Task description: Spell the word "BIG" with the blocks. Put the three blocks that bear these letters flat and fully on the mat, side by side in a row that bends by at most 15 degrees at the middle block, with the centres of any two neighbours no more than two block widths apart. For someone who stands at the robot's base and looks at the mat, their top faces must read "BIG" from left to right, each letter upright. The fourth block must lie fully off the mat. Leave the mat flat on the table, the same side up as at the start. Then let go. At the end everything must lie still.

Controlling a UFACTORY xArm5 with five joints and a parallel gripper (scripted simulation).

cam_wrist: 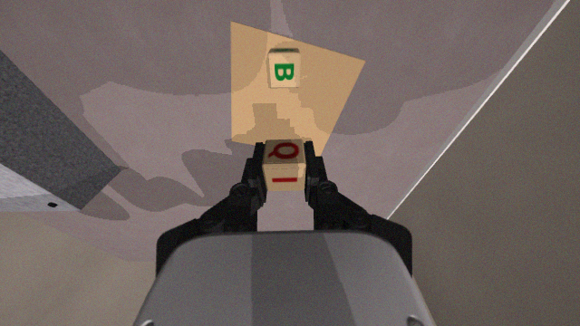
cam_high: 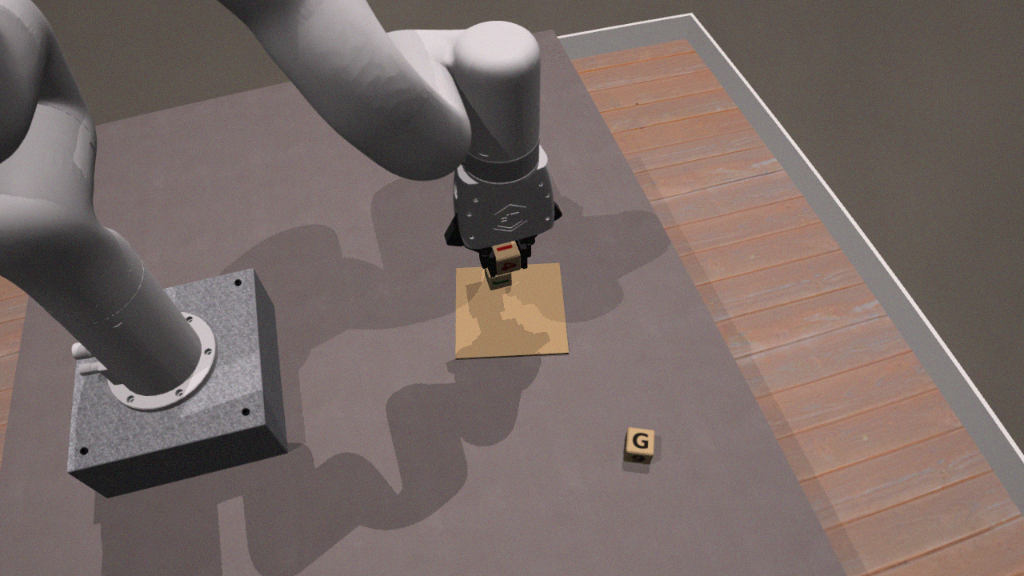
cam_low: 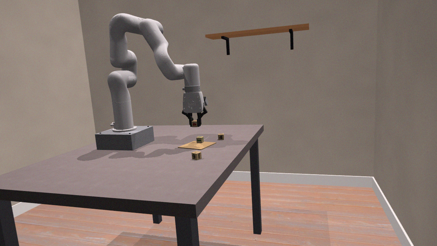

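Now: the tan mat 12 cm below my hand. From my hand the other things lie so: B block: 10 cm below, 5 cm to the left, 1 cm behind; G block: 22 cm to the right, 12 cm ahead, 10 cm below.
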